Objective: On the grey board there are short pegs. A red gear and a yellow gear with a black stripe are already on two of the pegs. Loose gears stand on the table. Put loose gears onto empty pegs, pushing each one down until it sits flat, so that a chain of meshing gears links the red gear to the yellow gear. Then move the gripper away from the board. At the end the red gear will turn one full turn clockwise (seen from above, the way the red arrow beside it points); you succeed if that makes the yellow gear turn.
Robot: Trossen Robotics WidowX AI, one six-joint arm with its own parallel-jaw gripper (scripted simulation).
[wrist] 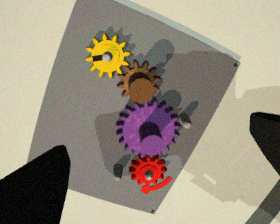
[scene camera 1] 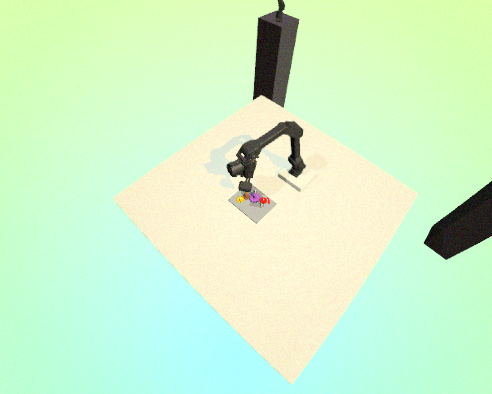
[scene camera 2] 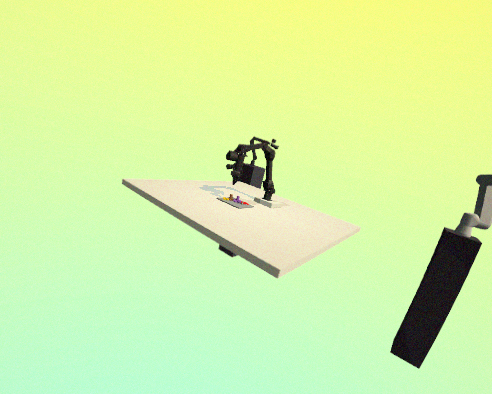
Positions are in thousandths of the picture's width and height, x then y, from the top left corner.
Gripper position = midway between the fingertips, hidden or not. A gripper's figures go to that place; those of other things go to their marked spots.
Labels:
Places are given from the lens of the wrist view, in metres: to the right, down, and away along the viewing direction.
gripper (wrist: 577, 618): 0.01, 0.01, 0.10
brown gear (wrist: 495, 364): 0.00, -0.02, 0.17
red gear (wrist: 495, 752): 0.00, 0.06, 0.23
yellow gear (wrist: 384, 203): -0.03, -0.06, 0.19
The marked spots on the red gear and the brown gear are 0.10 m apart.

